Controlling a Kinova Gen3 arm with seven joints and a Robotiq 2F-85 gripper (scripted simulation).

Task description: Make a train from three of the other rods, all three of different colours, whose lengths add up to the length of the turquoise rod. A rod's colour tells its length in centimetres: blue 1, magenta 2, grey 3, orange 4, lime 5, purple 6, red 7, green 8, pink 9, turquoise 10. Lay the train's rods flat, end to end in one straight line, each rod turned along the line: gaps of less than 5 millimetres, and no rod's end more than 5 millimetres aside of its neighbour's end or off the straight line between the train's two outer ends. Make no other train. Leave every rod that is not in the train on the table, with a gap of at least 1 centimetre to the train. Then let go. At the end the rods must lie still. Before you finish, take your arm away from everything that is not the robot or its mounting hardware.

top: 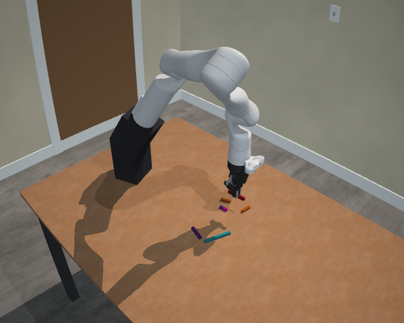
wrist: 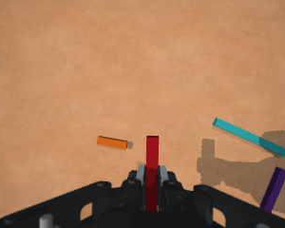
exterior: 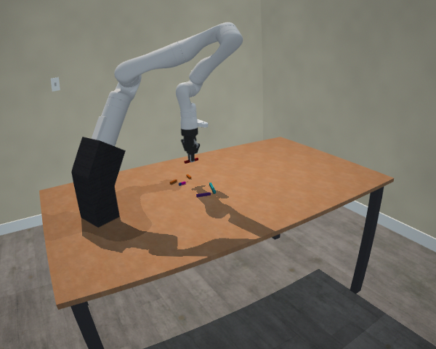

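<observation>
My gripper is now 5 cm past the magenta rod and 11 cm above it. From my hand the other things lie so: turquoise rod 2 cm ahead, 13 cm to the right, 11 cm below; red rod 1 cm below; blue rod 7 cm behind, 11 cm below.
</observation>
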